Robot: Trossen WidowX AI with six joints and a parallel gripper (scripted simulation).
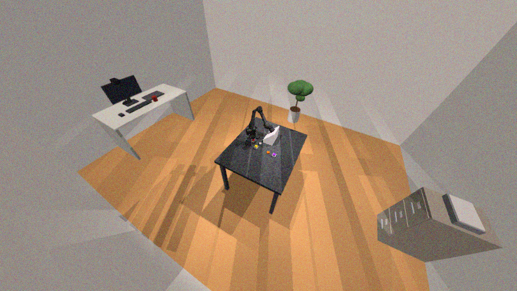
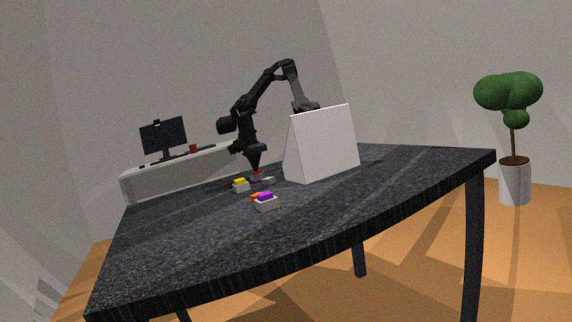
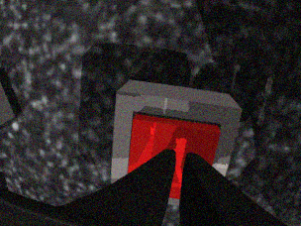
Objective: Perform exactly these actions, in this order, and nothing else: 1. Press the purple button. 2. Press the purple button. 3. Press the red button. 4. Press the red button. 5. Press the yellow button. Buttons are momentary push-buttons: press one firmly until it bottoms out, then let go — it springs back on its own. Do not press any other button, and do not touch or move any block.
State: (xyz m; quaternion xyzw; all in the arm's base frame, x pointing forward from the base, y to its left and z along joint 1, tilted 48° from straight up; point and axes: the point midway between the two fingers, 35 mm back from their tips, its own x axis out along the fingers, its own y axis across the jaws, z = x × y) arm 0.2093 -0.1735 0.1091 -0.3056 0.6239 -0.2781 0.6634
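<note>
Now: the red button 1 cm below my gripper tip. From my gripper tip the other things lie so: small grey block (12 cm to the left, 2 cm below); yellow button (10 cm to the left, 9 cm ahead); orange block (28 cm to the left, 9 cm ahead, 2 cm below).
</note>
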